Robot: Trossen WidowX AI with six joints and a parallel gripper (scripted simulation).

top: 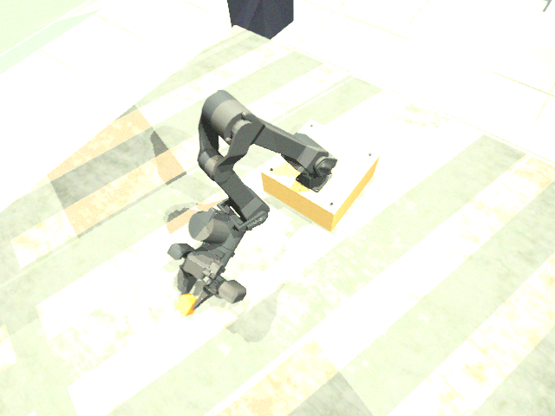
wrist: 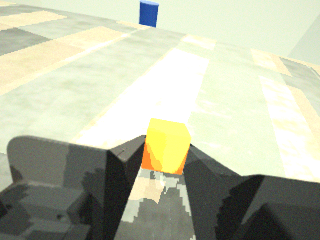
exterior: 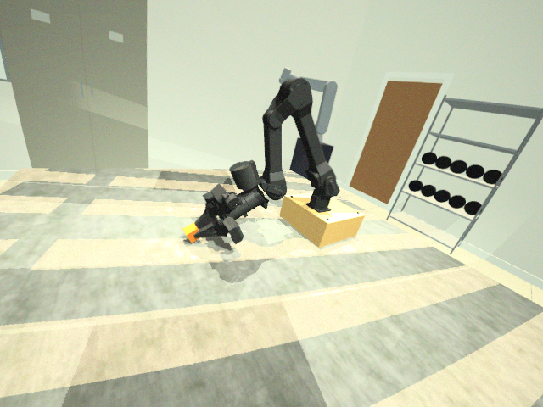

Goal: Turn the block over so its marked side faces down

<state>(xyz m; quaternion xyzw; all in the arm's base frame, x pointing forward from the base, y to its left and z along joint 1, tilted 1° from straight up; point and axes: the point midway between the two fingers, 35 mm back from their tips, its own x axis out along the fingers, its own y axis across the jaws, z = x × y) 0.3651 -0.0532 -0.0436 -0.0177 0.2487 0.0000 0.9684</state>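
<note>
The orange block is 1 cm below my gripper tip.
</note>
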